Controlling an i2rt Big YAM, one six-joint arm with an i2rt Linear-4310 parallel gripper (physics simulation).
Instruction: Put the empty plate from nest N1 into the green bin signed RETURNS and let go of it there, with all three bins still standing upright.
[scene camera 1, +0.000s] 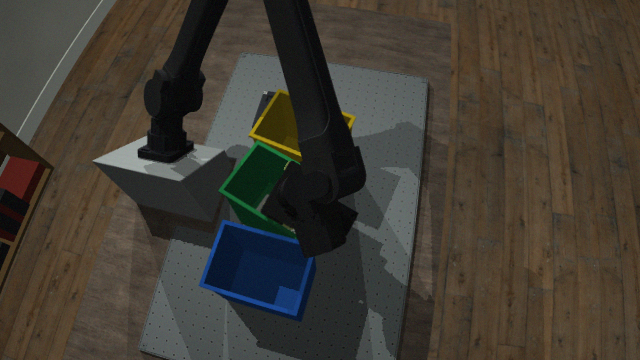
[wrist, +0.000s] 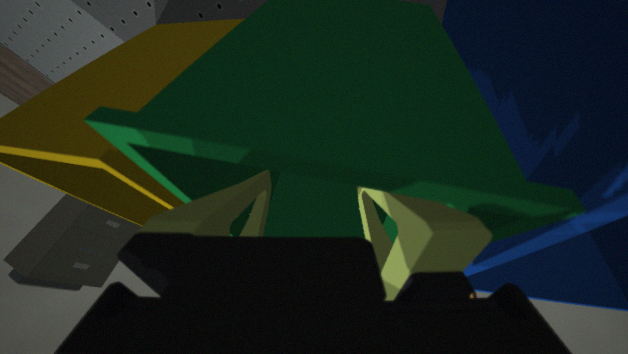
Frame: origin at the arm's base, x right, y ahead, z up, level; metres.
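Seen in the pictures: arm's base, link origin: (scene camera 1: 166, 152).
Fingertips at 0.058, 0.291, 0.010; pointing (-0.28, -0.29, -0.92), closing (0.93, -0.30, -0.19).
Observation:
Pixels of each thing's middle, then the offset from my fingertips to it, as dx, dy, dz. "*": a spot on its surface instead. Level surfaces: height alone.
- green bin, body centre: (wrist: 328, 145) (scene camera 1: 280, 204) -0.001, -0.016, -0.047
- yellow bin, body centre: (wrist: 201, 142) (scene camera 1: 304, 147) -0.143, +0.004, -0.047
- blue bin, body centre: (wrist: 558, 123) (scene camera 1: 265, 276) +0.153, -0.011, -0.047
- small pale grey patch, surface spot: (scene camera 1: 262, 201) * -0.027, -0.074, -0.120
- grey perforated board, surface height: dz -0.137
- dark grey object, body centre: (scene camera 1: 288, 113) -0.281, -0.076, -0.129
The green bin (scene camera 1: 250, 216) (wrist: 340, 100) stands upright between the yellow bin (scene camera 1: 274, 117) (wrist: 125, 75) and the blue bin (scene camera 1: 265, 265) (wrist: 550, 65), which also stand upright. My gripper (scene camera 1: 280, 197) (wrist: 314, 177) is open, its pale fingers apart with nothing between them, at the green bin's rim. The green wall shows beyond and between the fingers in the wrist view. A small pale grey patch (scene camera 1: 262, 201) inside the green bin, beside the hand, looks like part of the plate; the rest is hidden by the arm. No sign and no nest N1 can be made out.
The grey perforated board (scene camera 1: 190, 320) (wrist: 100, 30) lies under the bins. The arm's base stands on a white block (scene camera 1: 160, 187) left of the green bin. A dark grey object (scene camera 1: 260, 107) sits behind the yellow bin. A shelf (scene camera 1: 44, 175) with red boxes is at the far left.

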